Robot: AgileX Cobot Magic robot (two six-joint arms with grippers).
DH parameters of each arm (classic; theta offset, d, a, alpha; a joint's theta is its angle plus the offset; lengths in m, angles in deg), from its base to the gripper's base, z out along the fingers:
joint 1: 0 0.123 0 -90
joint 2: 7.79 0 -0.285 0
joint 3: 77.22 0 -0.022 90
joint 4: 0 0.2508 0 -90
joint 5: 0 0 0.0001 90
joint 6: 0 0.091 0 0
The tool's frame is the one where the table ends.
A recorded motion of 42 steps. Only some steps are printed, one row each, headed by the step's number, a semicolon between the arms.
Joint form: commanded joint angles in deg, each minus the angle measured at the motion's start. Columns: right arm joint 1, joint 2, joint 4, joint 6, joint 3, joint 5; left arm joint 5, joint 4, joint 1, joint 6, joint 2, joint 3.
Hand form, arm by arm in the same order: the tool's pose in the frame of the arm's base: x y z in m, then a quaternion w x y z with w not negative. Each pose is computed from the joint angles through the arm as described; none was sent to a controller.
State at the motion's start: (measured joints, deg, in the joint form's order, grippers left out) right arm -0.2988 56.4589 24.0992 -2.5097 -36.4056 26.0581; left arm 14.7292 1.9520 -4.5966 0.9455 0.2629 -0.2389
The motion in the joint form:
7: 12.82 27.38 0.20 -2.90 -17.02 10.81; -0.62 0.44 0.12 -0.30 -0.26 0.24
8: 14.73 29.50 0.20 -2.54 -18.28 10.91; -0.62 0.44 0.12 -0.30 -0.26 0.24
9: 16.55 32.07 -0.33 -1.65 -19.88 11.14; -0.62 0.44 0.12 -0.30 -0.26 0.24
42: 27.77 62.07 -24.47 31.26 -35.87 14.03; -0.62 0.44 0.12 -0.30 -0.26 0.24
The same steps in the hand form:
7: 0.2766 0.0845 0.2438 0.22354 -0.01630 0.95833 0.17712; 0.0553 -0.0034 0.1909 0.64869 0.04610 0.75964 -0.00468
8: 0.2813 0.0957 0.2391 0.21212 -0.02853 0.96010 0.17998; 0.0553 -0.0034 0.1909 0.64869 0.04610 0.75964 -0.00468
9: 0.2873 0.1069 0.2330 0.19856 -0.03873 0.96271 0.17961; 0.0553 -0.0034 0.1909 0.64869 0.04610 0.75964 -0.00468
42: 0.3421 0.1775 0.1138 0.06757 0.00882 0.99711 0.03353; 0.0553 -0.0034 0.1909 0.64869 0.04610 0.75964 -0.00468

